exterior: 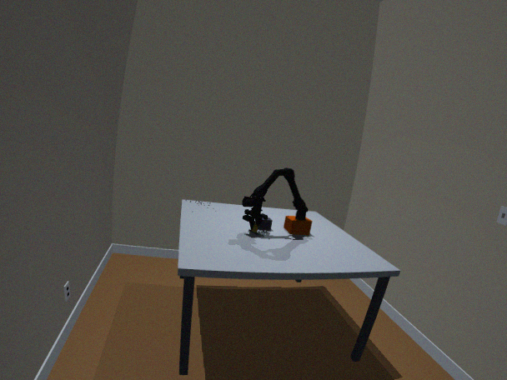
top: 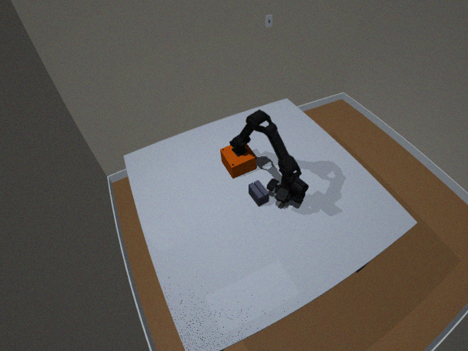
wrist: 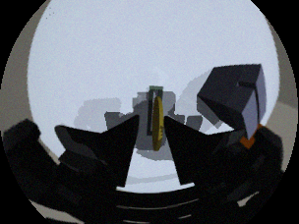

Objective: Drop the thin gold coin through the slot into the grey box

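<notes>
Now: the gold coin 10 mm above my gripper tip.
</notes>
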